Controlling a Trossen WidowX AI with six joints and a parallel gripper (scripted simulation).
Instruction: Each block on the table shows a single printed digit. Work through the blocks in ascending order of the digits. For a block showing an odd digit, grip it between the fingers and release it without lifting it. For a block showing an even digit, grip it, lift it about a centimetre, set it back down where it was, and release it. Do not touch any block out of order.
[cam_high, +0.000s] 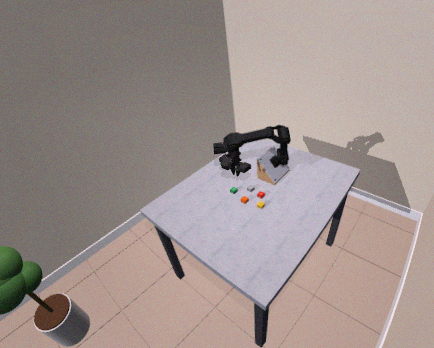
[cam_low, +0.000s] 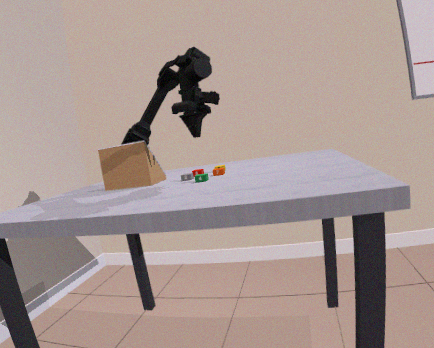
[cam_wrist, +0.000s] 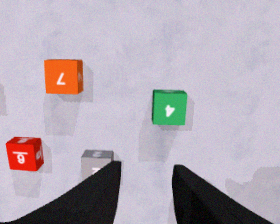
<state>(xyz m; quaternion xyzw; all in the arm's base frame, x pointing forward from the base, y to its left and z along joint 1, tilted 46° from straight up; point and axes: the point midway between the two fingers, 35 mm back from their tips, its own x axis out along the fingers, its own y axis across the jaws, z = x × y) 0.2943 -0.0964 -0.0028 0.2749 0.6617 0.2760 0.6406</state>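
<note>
The red block is 6 cm behind my gripper tip, 13 cm to the left of it and 12 cm below it. Also, from my gripper tip: green block (3 cm to the right, 12 cm below); then orange block (3 cm ahead, 8 cm to the left, 12 cm below); then grey block (7 cm behind, 5 cm to the left, 12 cm below).
</note>
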